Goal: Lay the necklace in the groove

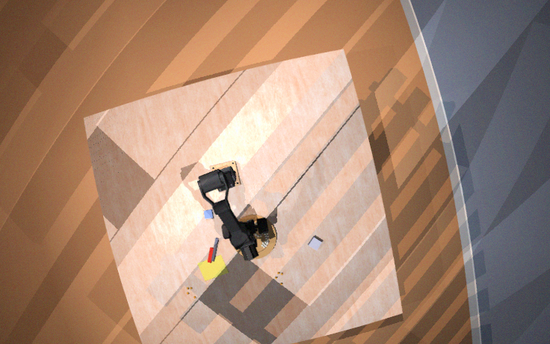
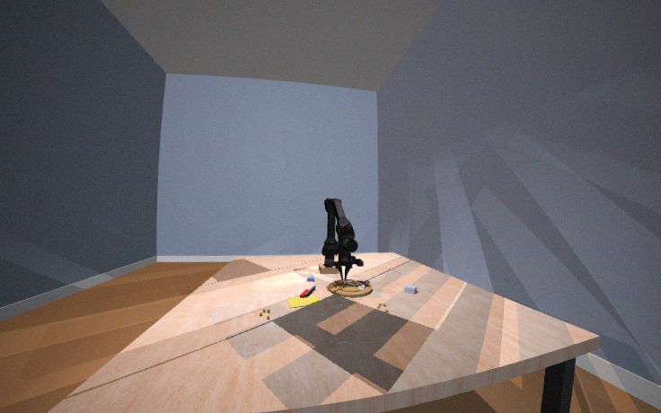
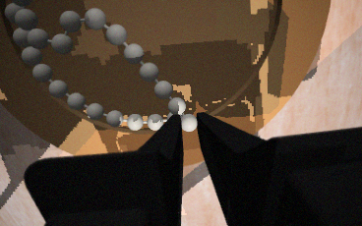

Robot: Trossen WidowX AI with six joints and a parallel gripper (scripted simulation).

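My gripper tip is 6 cm short of the round bead board and 1 cm above it. From my gripper tip the other things lie so: blue block 11 cm behind, 14 cm to the right, 1 cm below; then yellow note 13 cm ahead, 23 cm to the right, 2 cm below; then red marker 6 cm ahead, 20 cm to the right, 1 cm below.
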